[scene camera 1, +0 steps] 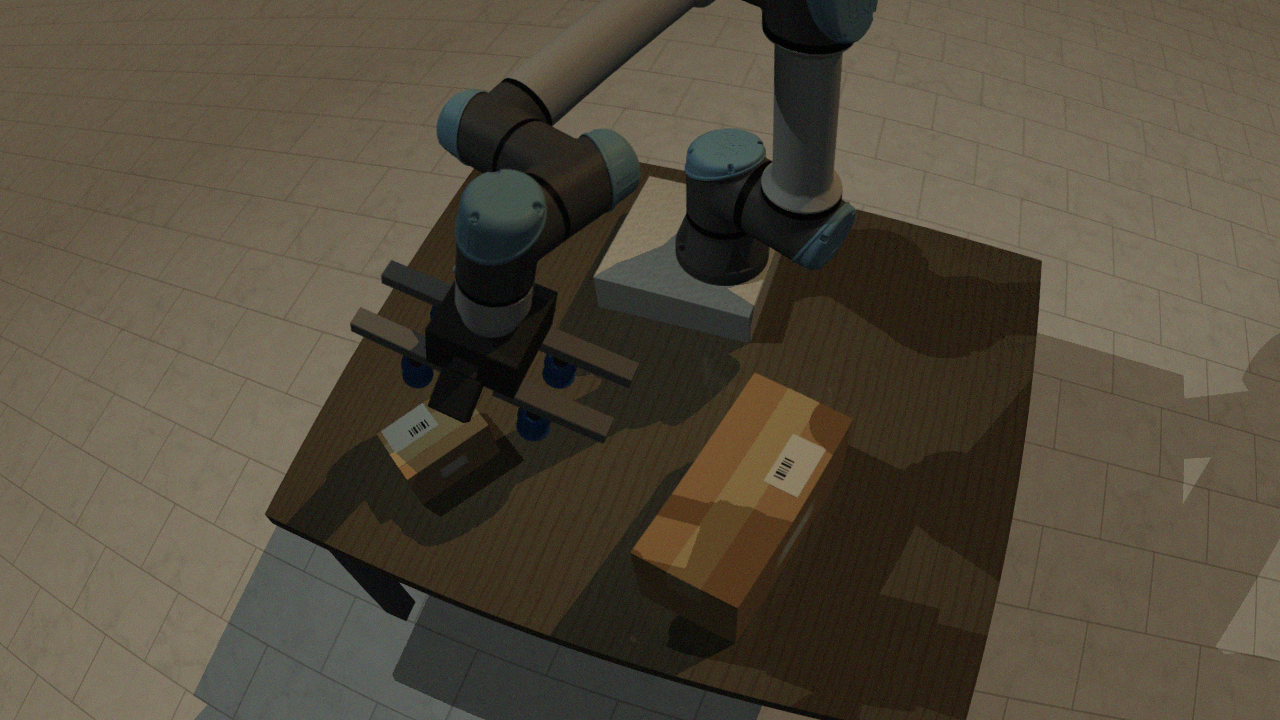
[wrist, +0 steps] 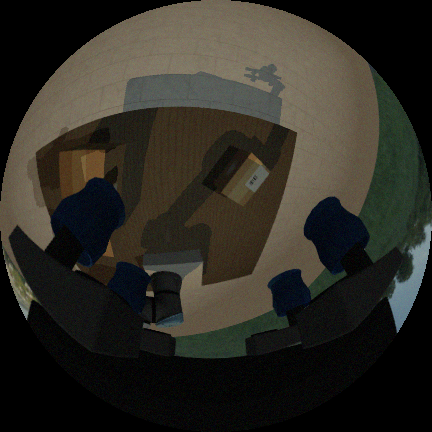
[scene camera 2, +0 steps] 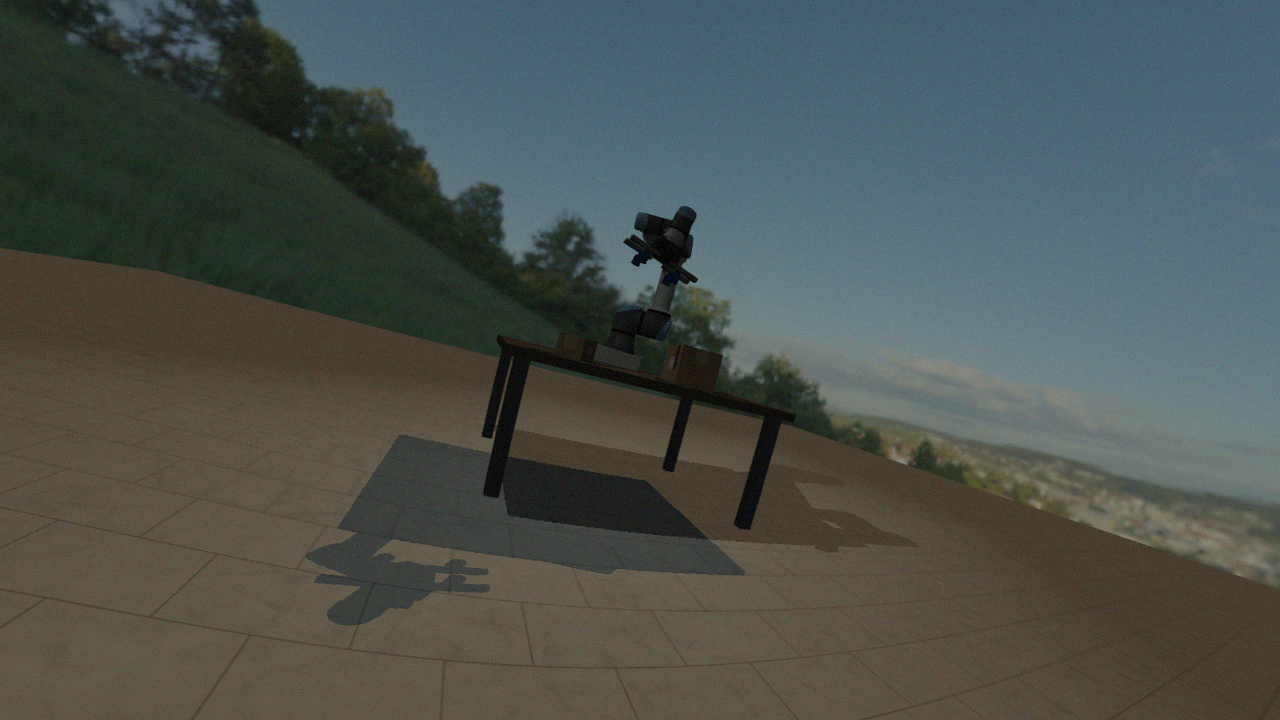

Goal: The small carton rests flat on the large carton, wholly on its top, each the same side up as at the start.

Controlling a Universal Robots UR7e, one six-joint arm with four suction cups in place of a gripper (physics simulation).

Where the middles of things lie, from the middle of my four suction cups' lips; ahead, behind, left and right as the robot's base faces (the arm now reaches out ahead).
My suction cup is now 2 cm past the small carton (scene camera 1: 432,451), 20 cm to the left of it and 35 cm above it. Also, from my suction cup: large carton (scene camera 1: 712,554) 12 cm behind, 25 cm to the left, 31 cm below.
